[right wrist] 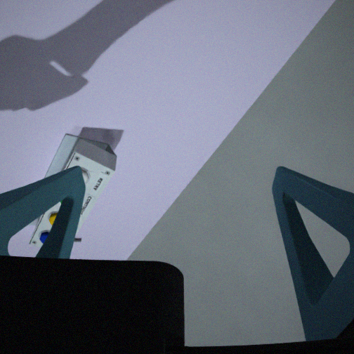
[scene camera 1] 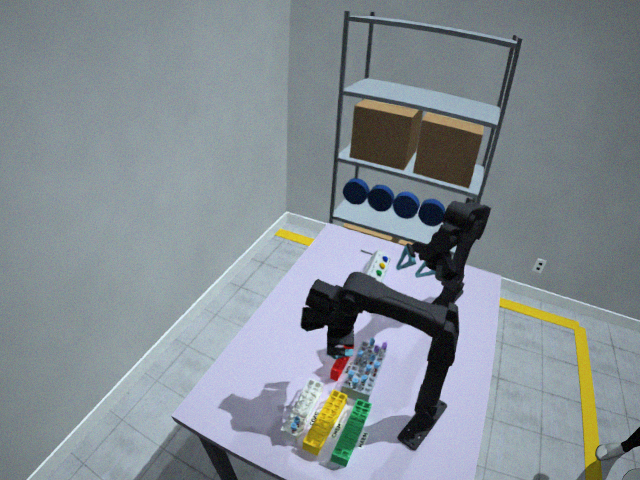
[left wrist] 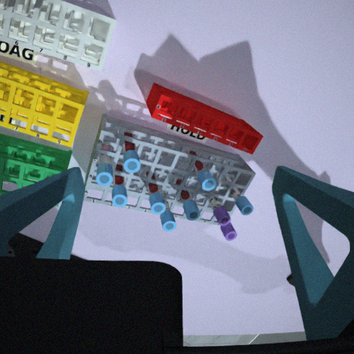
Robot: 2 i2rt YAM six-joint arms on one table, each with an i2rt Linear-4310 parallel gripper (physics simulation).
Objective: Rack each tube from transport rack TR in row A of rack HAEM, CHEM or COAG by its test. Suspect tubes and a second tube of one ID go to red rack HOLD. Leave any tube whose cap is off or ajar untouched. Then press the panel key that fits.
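Frame: origin at the left arm's base, x ahead, y left, z up, level; metres.
Seen in the pictures: left gripper, fingertip midpoint: (scene camera 1: 335, 343); right gripper, fingertip midpoint: (scene camera 1: 406, 272); left arm's base at its link origin: (scene camera 1: 423, 422); right arm's base at its link origin: (scene camera 1: 446, 300).
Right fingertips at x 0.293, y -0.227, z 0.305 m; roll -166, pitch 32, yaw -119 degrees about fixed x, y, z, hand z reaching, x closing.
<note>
Offsets run from my right fingertips to a thing's top centre.
The grey transport rack (left wrist: 168, 177) holds several blue-capped tubes (left wrist: 131, 161) and two purple-capped tubes (left wrist: 225, 221); it also shows in the scene view (scene camera 1: 366, 366). The red HOLD rack (left wrist: 201, 117) lies just beyond it and is empty. My left gripper (scene camera 1: 340, 351) hangs open and empty above the transport rack and the red rack @(0.042 m ahead, 0.226 m left, 0.248 m down) (scene camera 1: 339, 368). The white COAG rack @(0.007 m ahead, 0.453 m left, 0.248 m down) (scene camera 1: 303, 412), the yellow rack @(0.069 m back, 0.436 m left, 0.248 m down) (scene camera 1: 325, 421) and the green rack @(0.148 m back, 0.410 m left, 0.248 m down) (scene camera 1: 352, 430) stand at the table's near end. My right gripper (scene camera 1: 415, 264) is open and empty, high beside the key panel @(0.224 m ahead, 0.203 m right, 0.221 m down) (scene camera 1: 376, 266), which also shows in the right wrist view (right wrist: 75, 182).
A metal shelf (scene camera 1: 420, 138) with two brown boxes and several blue discs stands behind the table. The left arm's base (scene camera 1: 422, 429) stands at the near right of the table. The white rack holds one blue-capped tube @(0.025 m back, 0.511 m left, 0.211 m down) (scene camera 1: 295, 422).
</note>
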